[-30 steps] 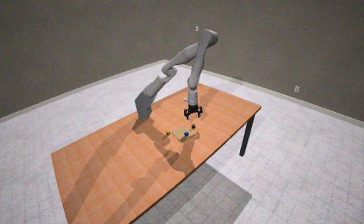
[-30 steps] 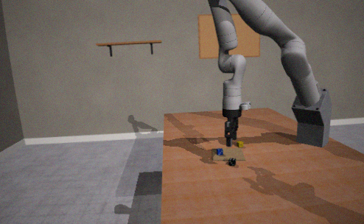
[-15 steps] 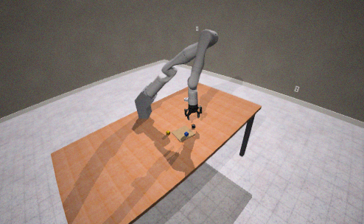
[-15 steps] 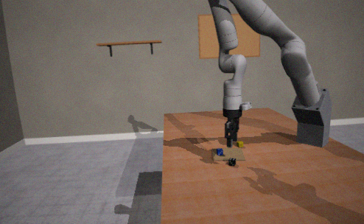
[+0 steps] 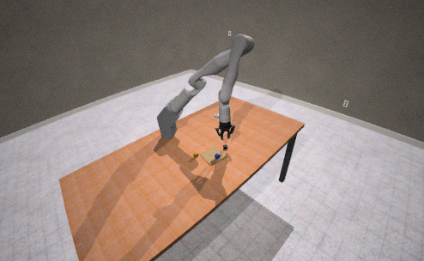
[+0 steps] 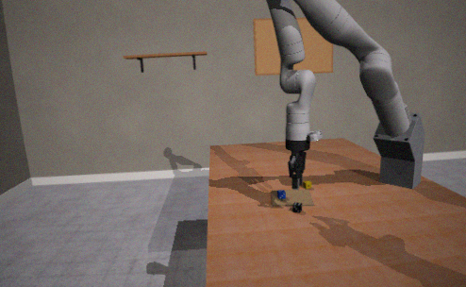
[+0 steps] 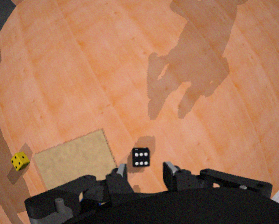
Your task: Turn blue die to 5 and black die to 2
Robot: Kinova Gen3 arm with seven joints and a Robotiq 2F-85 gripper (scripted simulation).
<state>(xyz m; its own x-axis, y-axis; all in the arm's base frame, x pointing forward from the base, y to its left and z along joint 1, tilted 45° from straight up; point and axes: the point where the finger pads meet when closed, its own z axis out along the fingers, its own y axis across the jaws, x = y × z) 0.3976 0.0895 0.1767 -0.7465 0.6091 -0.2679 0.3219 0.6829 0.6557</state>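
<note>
My gripper is now 90 mm above the black die. Also, from my hand: blue die 110 mm to the right, 80 mm below, 40 mm ahead; yellow die 210 mm to the right, 90 mm below, 70 mm behind; tan mat 110 mm to the right, 100 mm below.
</note>
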